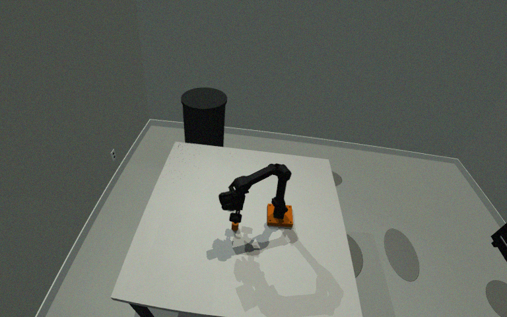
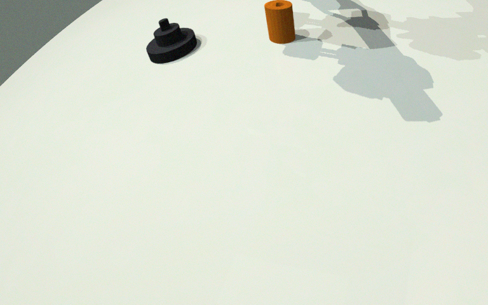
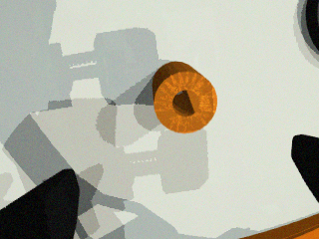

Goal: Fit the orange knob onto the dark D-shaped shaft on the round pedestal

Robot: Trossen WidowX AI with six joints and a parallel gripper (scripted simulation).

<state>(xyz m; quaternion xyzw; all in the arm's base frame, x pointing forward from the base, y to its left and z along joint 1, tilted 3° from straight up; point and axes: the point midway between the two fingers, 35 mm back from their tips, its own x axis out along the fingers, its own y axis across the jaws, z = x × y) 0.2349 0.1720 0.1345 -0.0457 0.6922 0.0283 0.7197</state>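
My gripper tip is 10 cm above the orange knob and 1 cm to the left of it. Round my gripper tip: dark round pedestal 17 cm to the right, 10 cm below, 7 cm ahead.
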